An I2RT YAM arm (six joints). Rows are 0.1 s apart.
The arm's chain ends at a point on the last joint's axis. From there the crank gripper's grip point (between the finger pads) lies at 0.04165 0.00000 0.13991 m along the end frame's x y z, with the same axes.
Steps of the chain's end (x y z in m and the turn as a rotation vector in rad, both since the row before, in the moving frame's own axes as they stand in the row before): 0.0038 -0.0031 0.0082 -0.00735 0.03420 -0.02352; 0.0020 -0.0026 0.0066 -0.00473 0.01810 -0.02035; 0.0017 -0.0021 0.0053 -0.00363 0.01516 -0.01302; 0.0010 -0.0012 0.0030 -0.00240 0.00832 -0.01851; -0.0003 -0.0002 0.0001 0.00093 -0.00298 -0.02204; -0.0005 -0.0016 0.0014 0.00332 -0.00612 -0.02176
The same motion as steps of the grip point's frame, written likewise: 0.0086 -0.0031 0.0067 -0.00735 0.03420 -0.02352; 0.0045 -0.0028 0.0058 -0.00473 0.01810 -0.02035; 0.0038 -0.0021 0.0047 -0.00363 0.01516 -0.01302; 0.0022 -0.0016 0.0026 -0.00240 0.00832 -0.01851; -0.0007 -0.0012 0.0002 0.00093 -0.00298 -0.02204; -0.0014 -0.0030 0.0016 0.00332 -0.00612 -0.02176
